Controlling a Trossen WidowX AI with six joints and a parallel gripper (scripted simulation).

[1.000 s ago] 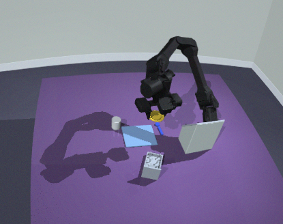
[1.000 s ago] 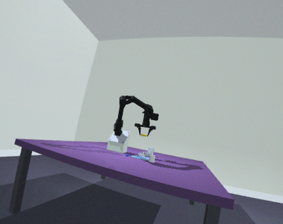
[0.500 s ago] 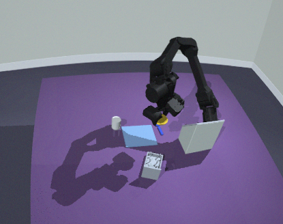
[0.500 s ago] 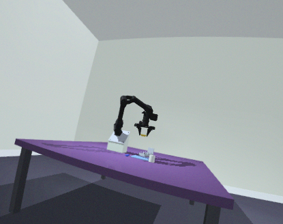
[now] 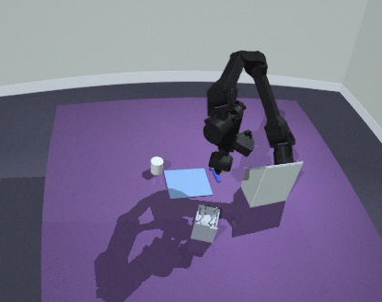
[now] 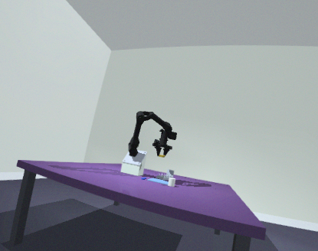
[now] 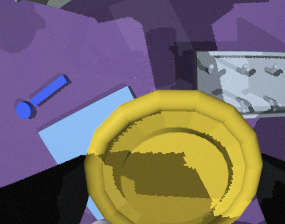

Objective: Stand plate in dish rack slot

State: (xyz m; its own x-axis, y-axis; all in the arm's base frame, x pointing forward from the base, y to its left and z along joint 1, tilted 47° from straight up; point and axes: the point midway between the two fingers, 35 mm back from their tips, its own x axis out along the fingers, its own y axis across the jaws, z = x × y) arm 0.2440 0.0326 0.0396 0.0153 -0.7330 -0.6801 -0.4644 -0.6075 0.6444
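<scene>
My gripper tip is 160 mm above the grey dish rack, 90 mm to the right of it and 40 mm short of it. From my gripper tip the other things lie so: light blue mat: 180 mm below, 100 mm to the right, 50 mm ahead; then blue spoon: 180 mm below, 140 mm to the right, 60 mm behind; then yellow plate: 10 mm above.
</scene>
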